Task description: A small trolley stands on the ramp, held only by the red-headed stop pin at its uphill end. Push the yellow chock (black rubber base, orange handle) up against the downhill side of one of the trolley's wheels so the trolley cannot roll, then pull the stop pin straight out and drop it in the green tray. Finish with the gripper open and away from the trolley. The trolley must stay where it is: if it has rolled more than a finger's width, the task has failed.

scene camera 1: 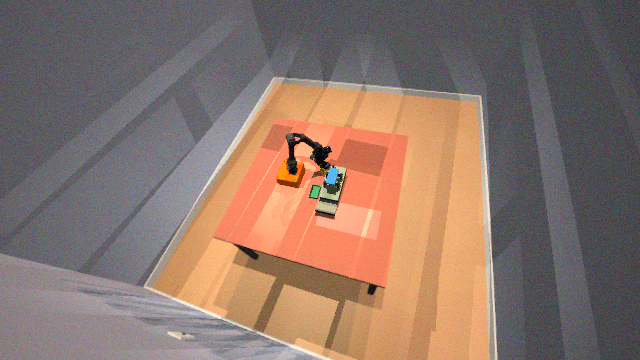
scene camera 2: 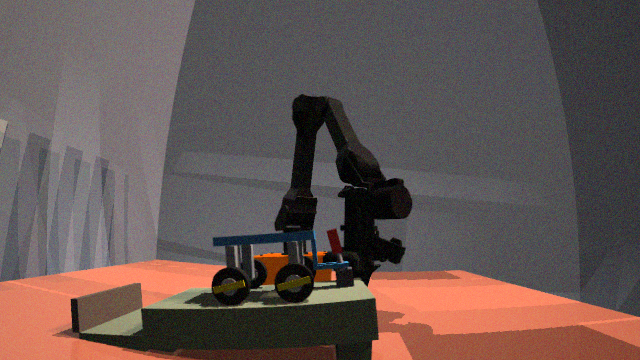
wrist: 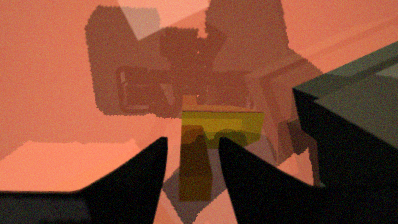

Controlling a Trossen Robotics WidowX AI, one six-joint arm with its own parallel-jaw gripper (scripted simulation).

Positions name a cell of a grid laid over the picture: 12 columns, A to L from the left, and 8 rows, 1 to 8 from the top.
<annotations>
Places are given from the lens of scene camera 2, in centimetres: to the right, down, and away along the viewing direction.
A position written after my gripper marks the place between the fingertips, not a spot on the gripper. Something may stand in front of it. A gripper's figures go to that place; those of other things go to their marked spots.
my gripper (scene camera 2: G7): 7, 23, 53
ramp (scene camera 2: G8): 1, 15, 32
low grey wall (scene camera 2: B7): -32, 18, 33
The marked spots on the low grey wall and the ramp are 33 cm apart.
</annotations>
